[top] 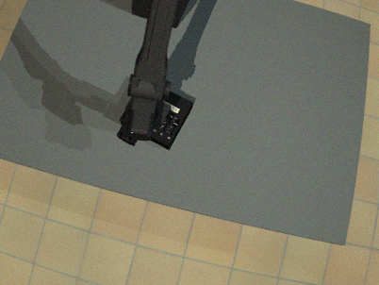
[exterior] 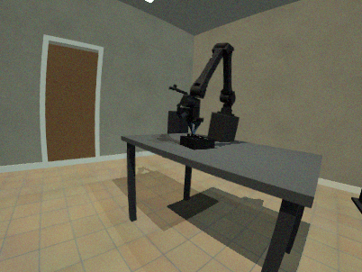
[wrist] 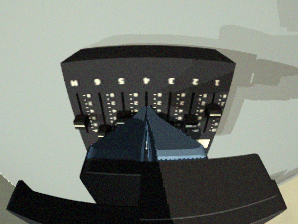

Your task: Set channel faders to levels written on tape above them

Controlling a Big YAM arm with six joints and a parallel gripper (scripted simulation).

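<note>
Right now the fader cap 4 is 20 mm below my hand, 20 mm behind it and 10 mm to the left of it. Also, from my hand: fader cap 1: 60 mm to the right, 30 mm behind, 20 mm below; master fader cap: 70 mm to the left, 20 mm below, 10 mm ahead; fader cap 5: 30 mm to the left, 20 mm below, 10 mm behind.
</note>
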